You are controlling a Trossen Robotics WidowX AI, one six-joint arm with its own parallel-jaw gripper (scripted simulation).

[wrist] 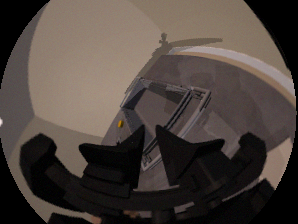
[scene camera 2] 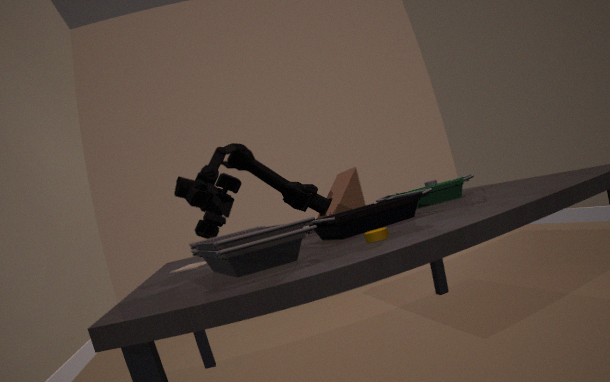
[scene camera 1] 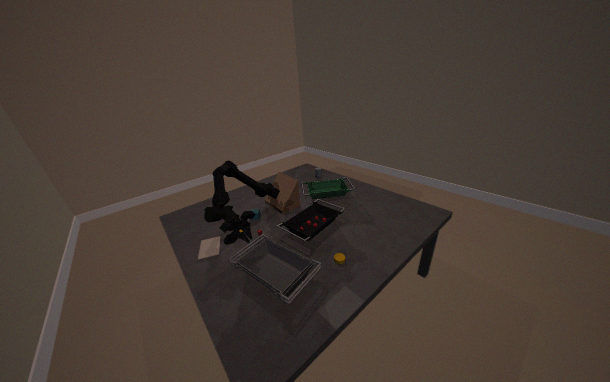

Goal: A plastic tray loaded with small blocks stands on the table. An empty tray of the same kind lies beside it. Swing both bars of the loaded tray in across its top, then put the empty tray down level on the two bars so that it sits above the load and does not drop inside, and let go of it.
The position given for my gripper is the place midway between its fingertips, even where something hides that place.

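Scene camera 2 gives me my gripper (scene camera 2: 225, 220) along with a green tray (scene camera 2: 443, 191). I find the gripper again in scene camera 1 (scene camera 1: 250, 240), and the tray is visible to me in scene camera 1 (scene camera 1: 329, 188) as well. My gripper can be seen in the wrist view (wrist: 150, 127) too, but the wrist view does not show the green tray, which is hidden by my gripper.
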